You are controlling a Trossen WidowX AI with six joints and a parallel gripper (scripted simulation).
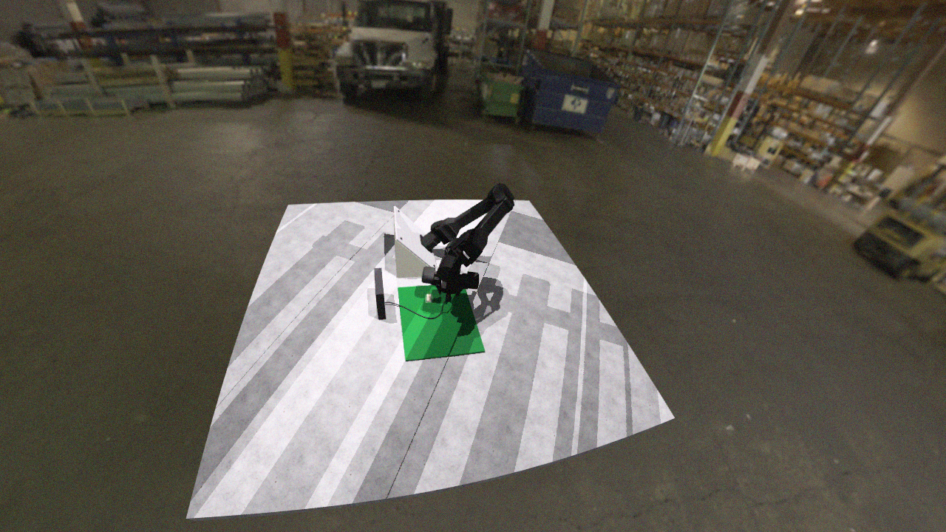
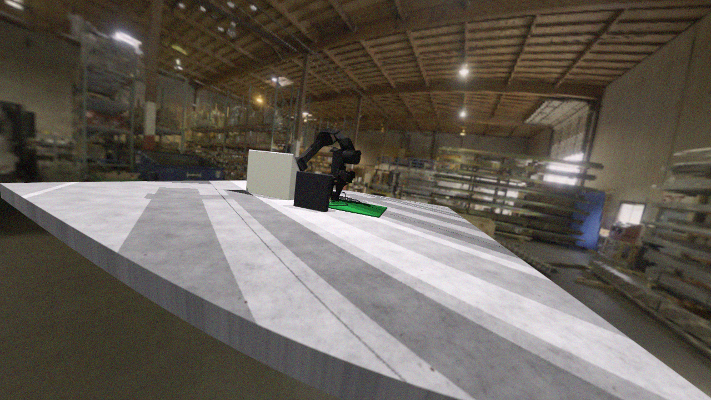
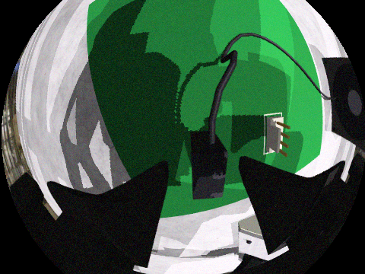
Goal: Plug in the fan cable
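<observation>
Now: the black cable 30 mm ahead of my gripper tip, 20 mm above it and 10 mm to the right of it. Round my gripper tip: dark fan plug: 10 mm ahead, 10 mm above; then green board: 90 mm ahead, 50 mm to the right, 30 mm below; then white-framed header: 70 mm to the right, 20 mm below.
</observation>
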